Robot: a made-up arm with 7 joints. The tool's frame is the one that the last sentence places.
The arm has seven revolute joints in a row. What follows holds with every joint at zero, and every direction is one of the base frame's.
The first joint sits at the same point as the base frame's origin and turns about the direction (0, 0.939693, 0.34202).
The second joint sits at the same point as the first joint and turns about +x.
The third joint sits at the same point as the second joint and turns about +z.
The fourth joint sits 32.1 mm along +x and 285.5 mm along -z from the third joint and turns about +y.
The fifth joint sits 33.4 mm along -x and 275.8 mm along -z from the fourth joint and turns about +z.
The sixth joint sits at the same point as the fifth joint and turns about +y.
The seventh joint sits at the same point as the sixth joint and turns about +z.
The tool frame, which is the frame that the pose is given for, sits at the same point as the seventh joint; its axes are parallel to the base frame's.
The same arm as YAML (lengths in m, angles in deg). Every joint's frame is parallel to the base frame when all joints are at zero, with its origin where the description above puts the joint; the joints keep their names.
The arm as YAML. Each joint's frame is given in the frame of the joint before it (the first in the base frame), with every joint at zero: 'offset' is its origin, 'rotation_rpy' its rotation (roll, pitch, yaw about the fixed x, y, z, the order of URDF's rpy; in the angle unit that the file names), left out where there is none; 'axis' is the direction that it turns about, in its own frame. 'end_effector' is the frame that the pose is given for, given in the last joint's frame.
length_unit: m
angle_unit: deg
chain:
  - id: joint 1
    offset: [0.0, 0.0, 0.0]
    axis: [0.0, 0.9397, 0.342]
  - id: joint 2
    offset: [0.0, 0.0, 0.0]
    axis: "+x"
  - id: joint 3
    offset: [0.0, 0.0, 0.0]
    axis: "+z"
  - id: joint 4
    offset: [0.0321, 0.0, -0.2855]
    axis: "+y"
  - id: joint 5
    offset: [-0.0334, 0.0, -0.2758]
    axis: "+z"
  - id: joint 6
    offset: [0.0, 0.0, 0.0]
    axis: "+y"
  - id: joint 7
    offset: [0.0, 0.0, 0.0]
    axis: "+z"
end_effector:
  offset: [0.0, 0.0, 0.0]

